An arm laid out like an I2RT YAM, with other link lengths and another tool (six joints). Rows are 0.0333 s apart.
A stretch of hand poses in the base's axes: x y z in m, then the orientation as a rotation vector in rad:
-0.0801 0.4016 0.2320 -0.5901 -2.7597 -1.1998
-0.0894 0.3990 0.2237 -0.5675 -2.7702 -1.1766
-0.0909 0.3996 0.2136 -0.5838 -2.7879 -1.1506
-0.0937 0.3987 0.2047 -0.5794 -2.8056 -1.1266
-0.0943 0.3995 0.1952 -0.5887 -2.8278 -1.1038
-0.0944 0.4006 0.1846 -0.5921 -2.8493 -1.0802
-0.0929 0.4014 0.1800 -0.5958 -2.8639 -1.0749
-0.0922 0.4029 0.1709 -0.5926 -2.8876 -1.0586
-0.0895 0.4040 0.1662 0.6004 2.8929 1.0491
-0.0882 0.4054 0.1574 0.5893 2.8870 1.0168
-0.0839 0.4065 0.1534 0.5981 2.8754 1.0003
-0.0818 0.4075 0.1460 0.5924 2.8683 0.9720
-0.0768 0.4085 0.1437 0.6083 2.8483 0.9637
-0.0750 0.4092 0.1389 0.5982 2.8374 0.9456
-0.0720 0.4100 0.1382 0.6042 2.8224 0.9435
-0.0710 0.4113 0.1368 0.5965 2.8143 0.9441
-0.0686 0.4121 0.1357 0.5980 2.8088 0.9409
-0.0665 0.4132 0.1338 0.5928 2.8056 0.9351
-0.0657 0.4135 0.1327 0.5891 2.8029 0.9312
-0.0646 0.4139 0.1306 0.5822 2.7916 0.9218
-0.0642 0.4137 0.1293 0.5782 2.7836 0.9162
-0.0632 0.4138 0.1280 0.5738 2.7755 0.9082
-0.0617 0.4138 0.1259 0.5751 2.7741 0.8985
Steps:
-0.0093 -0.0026 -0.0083 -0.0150 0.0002 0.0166
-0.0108 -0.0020 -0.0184 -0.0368 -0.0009 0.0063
-0.0136 -0.0029 -0.0273 -0.0564 -0.0051 0.0093
-0.0142 -0.0021 -0.0368 -0.0778 -0.0126 0.0018
-0.0143 -0.0010 -0.0474 -0.0990 -0.0199 -0.0015
-0.0128 -0.0002 -0.0520 -0.1078 -0.0295 -0.0065
-0.0121 0.0013 -0.0611 -0.1255 -0.0427 -0.0074
-0.0094 0.0024 -0.0658 -0.1354 -0.0539 -0.0172
-0.0081 0.0038 -0.0746 -0.1566 -0.0693 -0.0179
-0.0038 0.0049 -0.0786 -0.1670 -0.0779 -0.0298
-0.0017 0.0059 -0.0860 -0.1857 -0.0910 -0.0333
0.0033 0.0069 -0.0883 -0.1903 -0.1019 -0.0521
0.0051 0.0076 -0.0931 -0.2024 -0.1182 -0.0541
0.0081 0.0084 -0.0938 -0.2033 -0.1283 -0.0649
0.0091 0.0097 -0.0952 -0.2029 -0.1382 -0.0649
0.0115 0.0105 -0.0963 -0.2049 -0.1426 -0.0687
0.0136 0.0116 -0.0982 -0.2088 -0.1484 -0.0682
0.0144 0.0119 -0.0993 -0.2115 -0.1529 -0.0680
0.0155 0.0123 -0.1014 -0.2178 -0.1667 -0.0709
0.0159 0.0121 -0.1027 -0.2215 -0.1759 -0.0734
0.0169 0.0122 -0.1040 -0.2268 -0.1858 -0.0759
0.0184 0.0122 -0.1061 -0.2334 -0.1878 -0.0782

